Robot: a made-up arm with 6 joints.
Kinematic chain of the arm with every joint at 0, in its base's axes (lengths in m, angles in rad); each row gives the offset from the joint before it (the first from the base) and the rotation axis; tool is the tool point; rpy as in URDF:
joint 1: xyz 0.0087 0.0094 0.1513 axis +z
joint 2: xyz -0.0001 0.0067 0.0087 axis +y
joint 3: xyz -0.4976 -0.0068 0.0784 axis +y
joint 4: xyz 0.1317 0.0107 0.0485 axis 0.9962 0 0.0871
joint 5: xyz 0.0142 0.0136 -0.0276 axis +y
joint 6: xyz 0.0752 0.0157 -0.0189 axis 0.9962 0 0.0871
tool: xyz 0.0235 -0.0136 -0.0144 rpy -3.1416 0 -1.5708
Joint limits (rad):
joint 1: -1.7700..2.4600
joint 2: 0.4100..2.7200
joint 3: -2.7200..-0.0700
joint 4: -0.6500..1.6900
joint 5: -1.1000..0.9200
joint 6: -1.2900..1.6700
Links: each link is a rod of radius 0.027 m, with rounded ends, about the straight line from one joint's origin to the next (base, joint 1, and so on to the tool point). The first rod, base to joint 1, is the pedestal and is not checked.
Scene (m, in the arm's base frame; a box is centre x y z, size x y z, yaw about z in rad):
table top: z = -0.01
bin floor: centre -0.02 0.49 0 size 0.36 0.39 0.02 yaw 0.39
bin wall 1: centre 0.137 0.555 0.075 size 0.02 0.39 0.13 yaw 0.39
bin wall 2: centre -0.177 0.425 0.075 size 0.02 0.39 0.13 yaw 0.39
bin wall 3: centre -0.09 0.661 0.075 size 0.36 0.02 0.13 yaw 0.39
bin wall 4: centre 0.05 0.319 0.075 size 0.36 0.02 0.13 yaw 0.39
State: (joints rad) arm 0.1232 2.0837 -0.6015 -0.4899 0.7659 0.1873
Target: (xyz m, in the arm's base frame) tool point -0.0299 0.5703 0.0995
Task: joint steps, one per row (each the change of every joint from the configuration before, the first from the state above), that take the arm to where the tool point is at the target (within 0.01 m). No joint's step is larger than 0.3 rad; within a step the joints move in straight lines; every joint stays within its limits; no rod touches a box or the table.
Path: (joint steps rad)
1: 0.2510 0.0529 -0.1687 0.0389 -0.0952 -0.0028
2: 0.2510 0.0529 -0.1686 0.0388 -0.0953 -0.0028
3: 0.2510 0.0529 -0.1687 0.0389 -0.0952 -0.0028
4: 0.2510 0.0529 -0.1687 0.0389 -0.0953 -0.0028
5: 0.2510 0.0529 -0.1687 0.0389 -0.0952 -0.0028
6: 0.2510 0.0529 -0.1686 0.0388 -0.0953 -0.0028
7: -0.0006 0.2550 0.0205 0.0010 -0.0107 0.0019

